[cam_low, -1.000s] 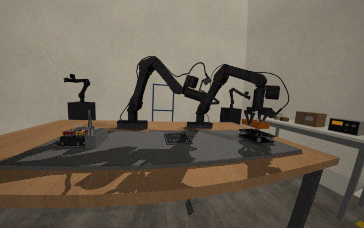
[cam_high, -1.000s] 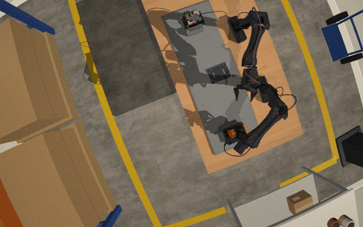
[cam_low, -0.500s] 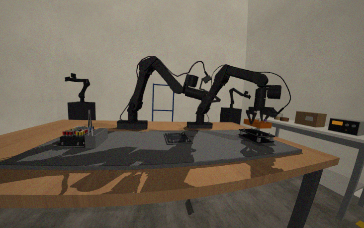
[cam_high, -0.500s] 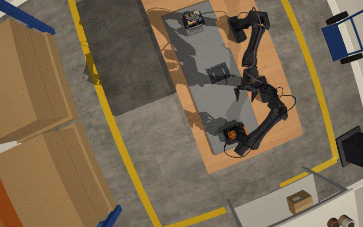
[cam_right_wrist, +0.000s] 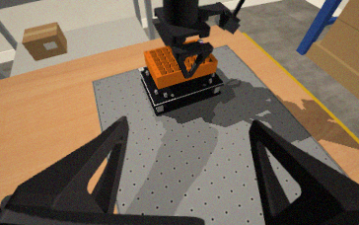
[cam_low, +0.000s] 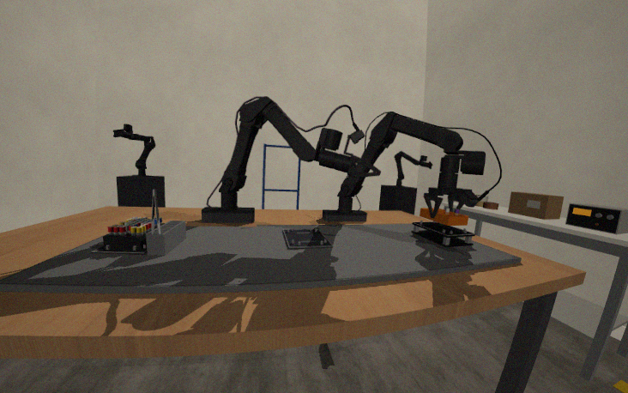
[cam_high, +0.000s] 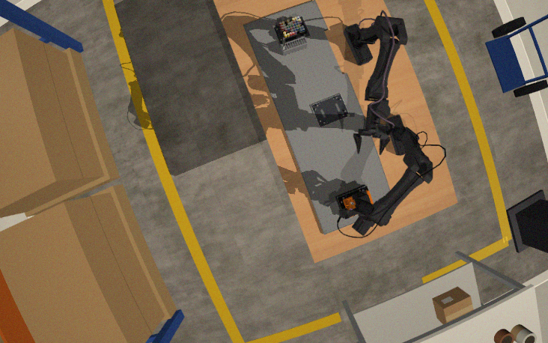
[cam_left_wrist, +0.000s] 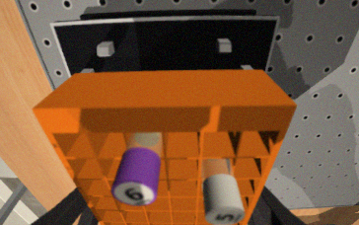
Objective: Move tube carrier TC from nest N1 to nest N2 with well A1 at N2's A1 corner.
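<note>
Right now my left hand is 5 cm above the black raised nest N2. The rest, counted from my left hand: dark transfer nest N1: 46 cm to the right, 8 cm below, 7 cm behind; then orange tube carrier TC: right at my left hand; then grey holder H1: 83 cm to the right, 7 cm below, 4 cm behind.
</note>
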